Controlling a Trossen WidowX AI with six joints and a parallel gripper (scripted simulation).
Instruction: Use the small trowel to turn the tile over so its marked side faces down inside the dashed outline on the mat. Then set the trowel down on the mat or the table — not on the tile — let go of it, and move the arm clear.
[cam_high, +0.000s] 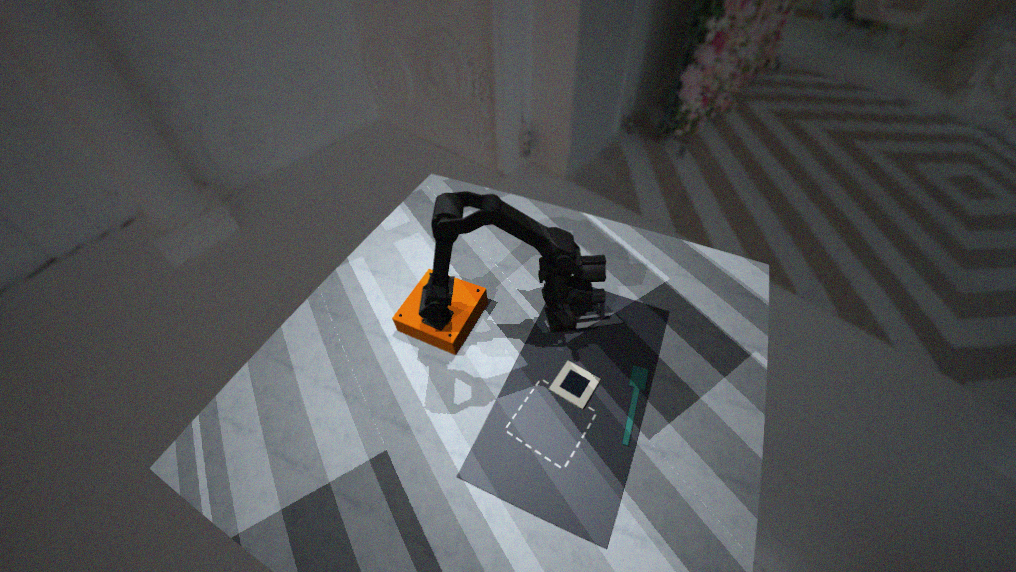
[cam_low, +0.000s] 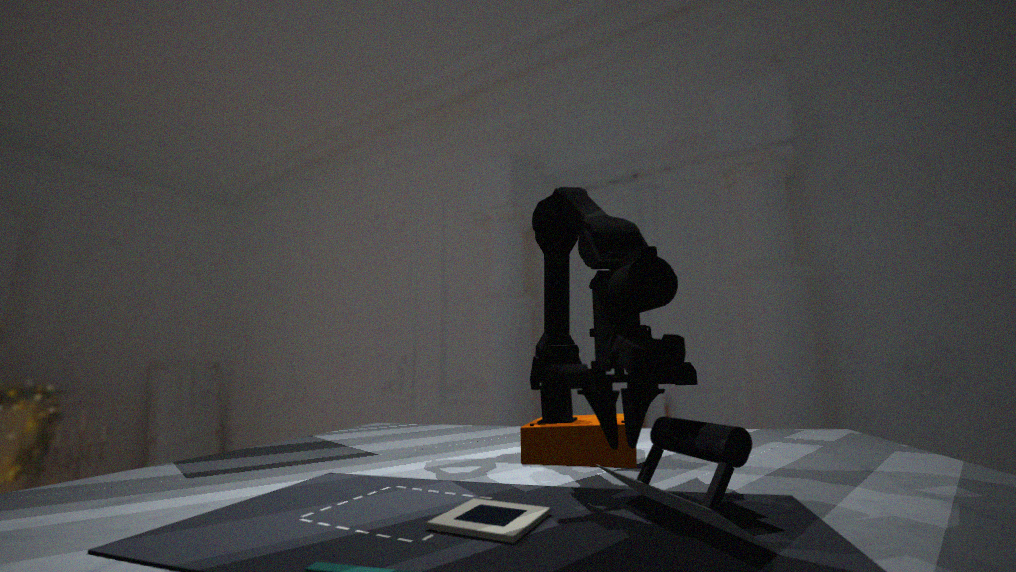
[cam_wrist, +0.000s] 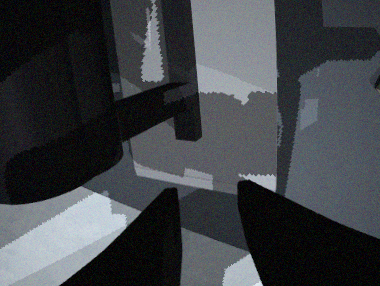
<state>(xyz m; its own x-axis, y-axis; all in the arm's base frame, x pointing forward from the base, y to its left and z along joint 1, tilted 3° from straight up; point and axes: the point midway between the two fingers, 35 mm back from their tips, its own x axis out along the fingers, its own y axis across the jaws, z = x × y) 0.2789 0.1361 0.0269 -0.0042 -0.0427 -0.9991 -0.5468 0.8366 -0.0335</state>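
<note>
The small trowel lies 5 cm ahead of my gripper tip, 4 cm to the left of it and 1 cm below it. The rest, counted from my gripper tip: dark mat 12 cm ahead, 12 cm to the right, 8 cm below; then teal trowel 26 cm ahead, 9 cm to the right, 6 cm below; then tile 11 cm ahead, 13 cm to the right, 6 cm below.
</note>
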